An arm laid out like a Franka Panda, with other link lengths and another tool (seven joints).
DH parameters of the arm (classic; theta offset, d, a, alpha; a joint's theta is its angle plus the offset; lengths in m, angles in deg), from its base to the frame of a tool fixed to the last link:
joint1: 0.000 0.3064 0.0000 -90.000
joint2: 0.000 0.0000 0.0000 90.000
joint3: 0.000 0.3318 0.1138 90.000
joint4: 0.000 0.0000 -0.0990 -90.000
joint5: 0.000 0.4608 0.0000 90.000
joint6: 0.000 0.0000 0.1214 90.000
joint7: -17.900 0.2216 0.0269 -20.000
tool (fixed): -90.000 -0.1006 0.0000 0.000
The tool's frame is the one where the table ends.
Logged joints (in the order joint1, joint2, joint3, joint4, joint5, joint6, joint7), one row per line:
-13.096, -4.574, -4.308, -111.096, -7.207, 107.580, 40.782
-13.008, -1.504, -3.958, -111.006, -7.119, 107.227, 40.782
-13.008, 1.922, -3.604, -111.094, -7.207, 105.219, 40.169
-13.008, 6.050, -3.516, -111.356, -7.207, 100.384, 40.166
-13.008, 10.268, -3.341, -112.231, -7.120, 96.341, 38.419
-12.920, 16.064, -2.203, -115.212, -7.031, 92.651, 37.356
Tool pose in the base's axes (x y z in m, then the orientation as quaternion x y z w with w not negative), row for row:
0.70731, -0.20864, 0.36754, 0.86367, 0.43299, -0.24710, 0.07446
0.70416, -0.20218, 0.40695, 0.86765, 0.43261, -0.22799, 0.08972
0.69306, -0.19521, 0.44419, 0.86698, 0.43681, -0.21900, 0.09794
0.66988, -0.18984, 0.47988, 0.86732, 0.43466, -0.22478, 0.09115
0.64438, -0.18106, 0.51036, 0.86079, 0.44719, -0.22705, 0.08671
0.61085, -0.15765, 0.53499, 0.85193, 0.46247, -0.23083, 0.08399
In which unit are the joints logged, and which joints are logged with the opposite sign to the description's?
The joints are logged in degrees. Opposite sign: joint2.
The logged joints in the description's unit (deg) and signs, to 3 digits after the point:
-13.096, 4.574, -4.308, -111.096, -7.207, 107.580, 40.782
-13.008, 1.504, -3.958, -111.006, -7.119, 107.227, 40.782
-13.008, -1.922, -3.604, -111.094, -7.207, 105.219, 40.169
-13.008, -6.050, -3.516, -111.356, -7.207, 100.384, 40.166
-13.008, -10.268, -3.341, -112.231, -7.120, 96.341, 38.419
-12.920, -16.064, -2.203, -115.212, -7.031, 92.651, 37.356

